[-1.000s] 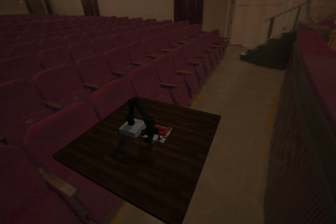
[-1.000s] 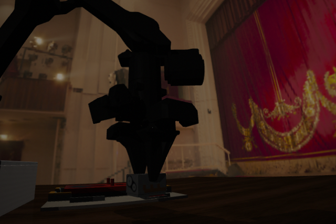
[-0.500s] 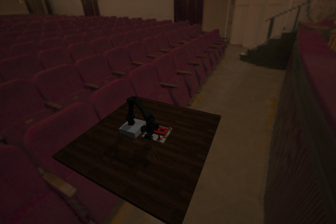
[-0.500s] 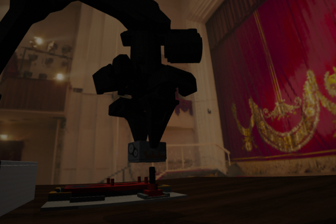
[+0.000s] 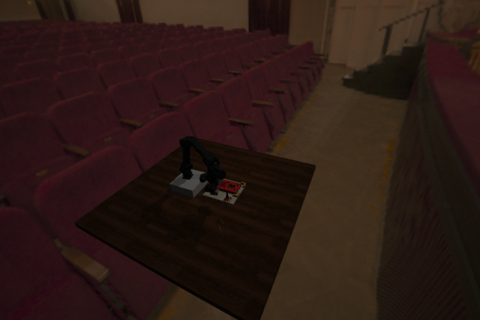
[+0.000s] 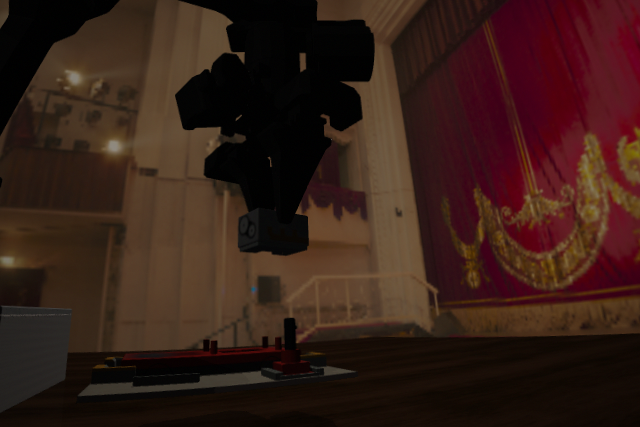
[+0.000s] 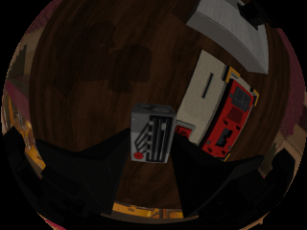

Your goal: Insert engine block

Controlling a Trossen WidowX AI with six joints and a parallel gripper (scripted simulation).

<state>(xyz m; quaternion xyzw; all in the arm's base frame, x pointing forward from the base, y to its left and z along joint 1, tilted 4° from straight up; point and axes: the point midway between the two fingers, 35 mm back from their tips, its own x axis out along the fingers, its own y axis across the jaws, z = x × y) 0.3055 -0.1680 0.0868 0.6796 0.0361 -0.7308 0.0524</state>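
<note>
The baseplate is 19 cm to the left of my gripper tip, 12 cm below it and 1 cm ahead of it. From my gripper tip the other things lie so: engine block (1 cm below).
</note>
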